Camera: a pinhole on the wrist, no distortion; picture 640 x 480 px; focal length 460.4 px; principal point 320.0 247.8 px. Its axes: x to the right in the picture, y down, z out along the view. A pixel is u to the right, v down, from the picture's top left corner.
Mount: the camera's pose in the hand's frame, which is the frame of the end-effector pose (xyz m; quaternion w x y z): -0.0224 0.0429 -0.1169 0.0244 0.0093 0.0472 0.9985
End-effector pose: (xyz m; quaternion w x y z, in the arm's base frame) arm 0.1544 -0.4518 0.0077 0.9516 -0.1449 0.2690 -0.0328
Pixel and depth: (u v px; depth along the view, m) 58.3 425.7 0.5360
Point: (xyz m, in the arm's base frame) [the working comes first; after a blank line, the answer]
In the camera's frame: -0.3047 0.2071 0.5360

0.6228 -0.5024 0.2537
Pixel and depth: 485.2 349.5 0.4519
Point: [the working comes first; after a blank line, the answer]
In the camera's frame: 0.1622 0.0998 0.4519

0.1811 -0.3432 0.3803
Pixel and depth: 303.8 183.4 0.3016
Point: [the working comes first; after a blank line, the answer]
In the camera's frame: -0.0106 -0.0422 0.3016

0.2431 -0.2974 0.1221
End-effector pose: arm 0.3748 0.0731 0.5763 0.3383 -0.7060 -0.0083 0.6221
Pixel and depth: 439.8 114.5 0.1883
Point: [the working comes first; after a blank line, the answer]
In the camera's frame: 0.0490 -0.0545 0.1883

0.2537 -0.0144 0.5758
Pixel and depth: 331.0 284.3 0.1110
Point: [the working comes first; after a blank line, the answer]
In the camera's frame: 0.0027 0.0088 0.1110

0.3562 0.0260 0.5747
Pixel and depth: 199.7 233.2 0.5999
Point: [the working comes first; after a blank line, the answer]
In the camera's frame: -0.1568 -0.0190 0.5999

-0.0577 0.2743 0.3951
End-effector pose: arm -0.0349 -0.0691 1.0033 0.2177 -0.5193 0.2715 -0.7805
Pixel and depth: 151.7 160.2 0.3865
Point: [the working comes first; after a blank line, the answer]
In the camera's frame: -0.1413 -0.0735 0.3865

0.1660 -0.3113 1.0801
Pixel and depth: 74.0 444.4 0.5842
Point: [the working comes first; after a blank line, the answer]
In the camera's frame: -0.3121 0.2495 0.5842

0.2983 -0.2190 1.4629
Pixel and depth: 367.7 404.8 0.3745
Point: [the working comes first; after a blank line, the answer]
In the camera's frame: 0.0388 0.1277 0.3745

0.2336 -0.0496 1.0768
